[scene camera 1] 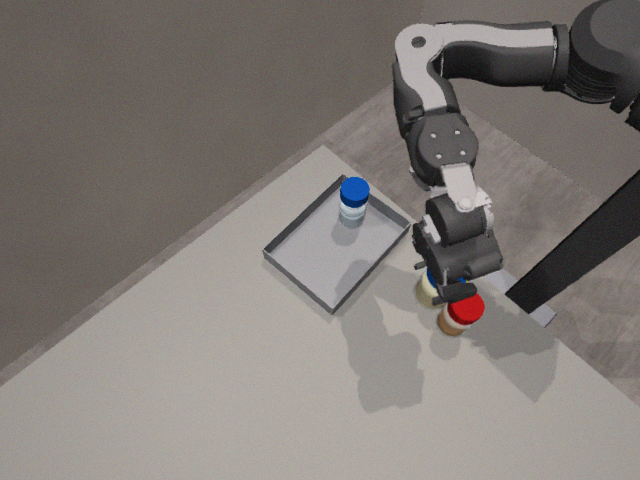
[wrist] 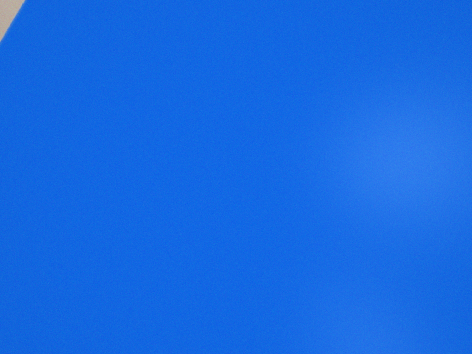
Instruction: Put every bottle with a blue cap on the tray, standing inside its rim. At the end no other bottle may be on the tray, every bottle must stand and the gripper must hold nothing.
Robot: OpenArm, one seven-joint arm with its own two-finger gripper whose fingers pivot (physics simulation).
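Note:
A bottle with a blue cap (scene camera 1: pixel 354 191) and a clear, whitish body stands in the back part of the grey tray (scene camera 1: pixel 298 281), inside its rim. My gripper (scene camera 1: pixel 439 281) is right of the tray, shut on a second blue-capped bottle (scene camera 1: pixel 428 293) with a pale yellow body. The fingers and the wrist hide much of this bottle, and its height above the table is hard to tell. Its blue cap (wrist: pixel 225 175) fills nearly the whole wrist view. A red-capped bottle (scene camera 1: pixel 465 308) with a brown lower body stands on the table, close beside the held bottle and my finger.
The light table (scene camera 1: pixel 206 361) has its right edge near the red-capped bottle and its back corner behind the tray. A dark post (scene camera 1: pixel 578 245) rises beyond the right edge. My arm reaches in from the upper right and hides the table beneath the wrist.

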